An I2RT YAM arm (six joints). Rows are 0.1 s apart.
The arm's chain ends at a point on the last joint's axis. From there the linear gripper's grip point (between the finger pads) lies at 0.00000 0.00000 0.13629 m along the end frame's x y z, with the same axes.
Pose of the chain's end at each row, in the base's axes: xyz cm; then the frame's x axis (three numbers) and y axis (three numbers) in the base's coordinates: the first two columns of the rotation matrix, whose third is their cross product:
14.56, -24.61, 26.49, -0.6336, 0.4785, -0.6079, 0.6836, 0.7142, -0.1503
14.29, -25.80, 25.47, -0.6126, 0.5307, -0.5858, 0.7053, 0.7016, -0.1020
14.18, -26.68, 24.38, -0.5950, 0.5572, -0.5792, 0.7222, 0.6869, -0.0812
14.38, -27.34, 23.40, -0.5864, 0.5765, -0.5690, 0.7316, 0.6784, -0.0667
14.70, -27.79, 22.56, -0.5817, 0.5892, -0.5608, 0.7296, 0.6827, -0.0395
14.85, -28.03, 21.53, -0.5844, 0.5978, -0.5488, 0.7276, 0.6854, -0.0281
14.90, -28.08, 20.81, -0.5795, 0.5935, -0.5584, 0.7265, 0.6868, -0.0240
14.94, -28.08, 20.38, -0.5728, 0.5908, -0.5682, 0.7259, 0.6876, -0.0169
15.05, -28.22, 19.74, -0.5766, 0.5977, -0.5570, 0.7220, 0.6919, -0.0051
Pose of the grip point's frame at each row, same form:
19.50, -31.57, 15.86, -0.6336, 0.4785, -0.6079, 0.6836, 0.7142, -0.1503
19.15, -32.28, 14.51, -0.6126, 0.5307, -0.5858, 0.7053, 0.7016, -0.1020
18.99, -33.04, 13.33, -0.5950, 0.5572, -0.5792, 0.7222, 0.6869, -0.0812
19.12, -33.55, 12.23, -0.5864, 0.5765, -0.5690, 0.7316, 0.6784, -0.0667
19.60, -33.68, 11.29, -0.5817, 0.5892, -0.5608, 0.7296, 0.6827, -0.0395
19.75, -33.70, 10.14, -0.5844, 0.5978, -0.5488, 0.7276, 0.6854, -0.0281
19.93, -33.80, 9.51, -0.5795, 0.5935, -0.5584, 0.7265, 0.6868, -0.0240
20.13, -33.83, 9.17, -0.5728, 0.5908, -0.5682, 0.7259, 0.6876, -0.0169
20.26, -33.74, 8.42, -0.5766, 0.5977, -0.5570, 0.7220, 0.6919, -0.0051

